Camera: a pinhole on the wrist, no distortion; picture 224 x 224 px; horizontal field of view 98.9 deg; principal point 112.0 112.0 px. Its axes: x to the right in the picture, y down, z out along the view. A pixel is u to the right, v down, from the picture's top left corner.
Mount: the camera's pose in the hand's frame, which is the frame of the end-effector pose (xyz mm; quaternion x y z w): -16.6 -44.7 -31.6 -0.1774 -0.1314 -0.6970 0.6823
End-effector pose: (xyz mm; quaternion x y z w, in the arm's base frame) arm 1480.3 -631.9 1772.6 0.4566 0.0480 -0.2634 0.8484
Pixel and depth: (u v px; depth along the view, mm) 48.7 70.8 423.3
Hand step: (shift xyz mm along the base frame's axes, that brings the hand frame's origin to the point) 11.5 49.3 489.6
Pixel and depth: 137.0 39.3 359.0
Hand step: -266.0 -157.6 311.1
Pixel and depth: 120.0 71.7 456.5
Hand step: -157.2 -200.9 384.2
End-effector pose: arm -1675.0 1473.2 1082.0 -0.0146 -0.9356 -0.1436 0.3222
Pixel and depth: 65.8 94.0 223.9
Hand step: -24.2 181.4 -82.4
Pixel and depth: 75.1 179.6 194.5
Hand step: -156.2 117.0 29.5
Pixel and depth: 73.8 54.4 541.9
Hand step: 57.1 502.7 -371.3
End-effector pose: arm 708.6 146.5 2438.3 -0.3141 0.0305 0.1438 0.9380
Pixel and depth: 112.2 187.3 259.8
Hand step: 172.7 209.9 89.0
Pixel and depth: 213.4 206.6 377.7
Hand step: 421.8 171.9 460.8
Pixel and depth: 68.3 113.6 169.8
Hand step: -32.8 126.6 14.5
